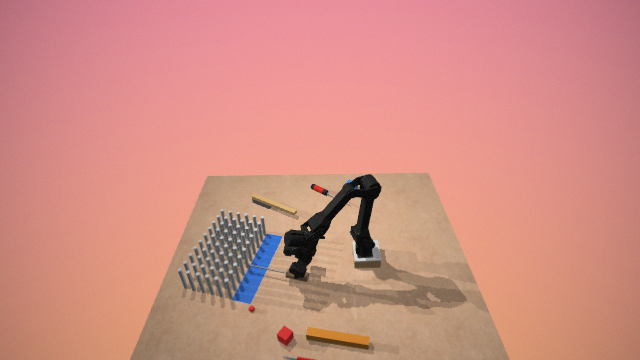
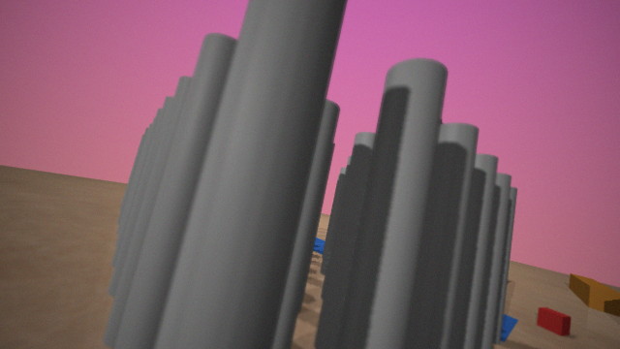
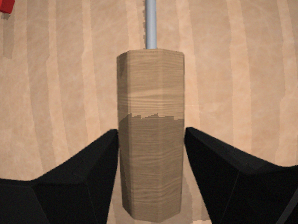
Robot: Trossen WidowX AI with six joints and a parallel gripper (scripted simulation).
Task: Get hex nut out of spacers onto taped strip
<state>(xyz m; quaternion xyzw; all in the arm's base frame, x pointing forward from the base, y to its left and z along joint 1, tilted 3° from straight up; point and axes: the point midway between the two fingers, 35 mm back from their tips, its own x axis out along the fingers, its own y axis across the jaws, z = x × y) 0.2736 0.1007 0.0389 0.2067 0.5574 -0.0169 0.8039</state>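
Now: gripper tip 170 mm short of the blue taped strip, 90 mm to the left of it and 40 mm above it. From my gripper tip the other things lie so: long orange bar: 150 mm behind, 260 mm to the left, 20 mm below; red cube: 40 mm ahead, 250 mm to the left, 20 mm below; small red ball: 170 mm ahead, 130 mm to the left, 30 mm below.
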